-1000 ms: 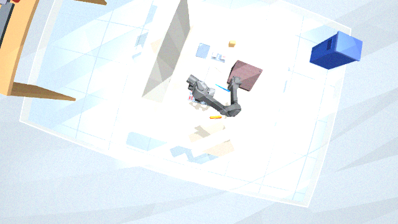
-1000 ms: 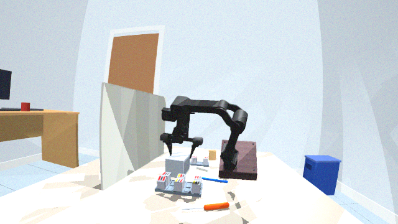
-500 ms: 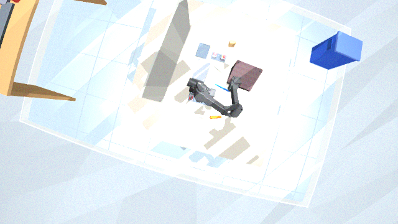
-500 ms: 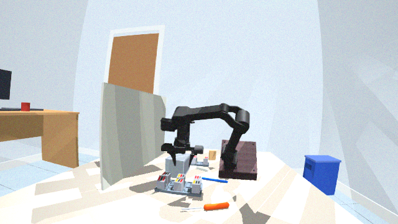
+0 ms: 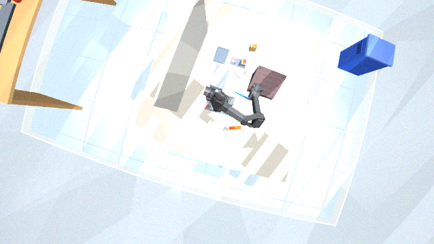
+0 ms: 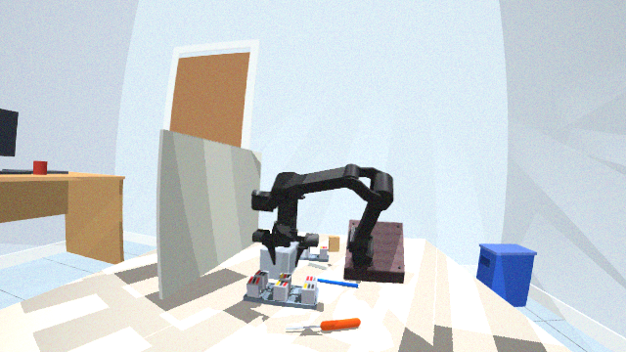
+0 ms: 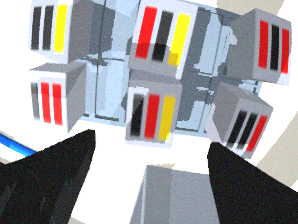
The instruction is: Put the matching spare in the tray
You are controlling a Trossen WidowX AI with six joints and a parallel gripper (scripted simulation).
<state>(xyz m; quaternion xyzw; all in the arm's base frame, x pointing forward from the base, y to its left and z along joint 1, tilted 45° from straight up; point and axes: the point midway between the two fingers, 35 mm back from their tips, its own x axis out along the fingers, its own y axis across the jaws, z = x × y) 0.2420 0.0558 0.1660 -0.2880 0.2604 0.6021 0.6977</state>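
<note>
My gripper tip is 8 cm above the rack and 3 cm to the right of it. Round my gripper tip: tan box 47 cm to the right, 16 cm behind, 5 cm below; blue pen 16 cm behind, 8 cm to the right, 8 cm below; tall grey panel 27 cm ahead, 20 cm to the right, 14 cm above.
</note>
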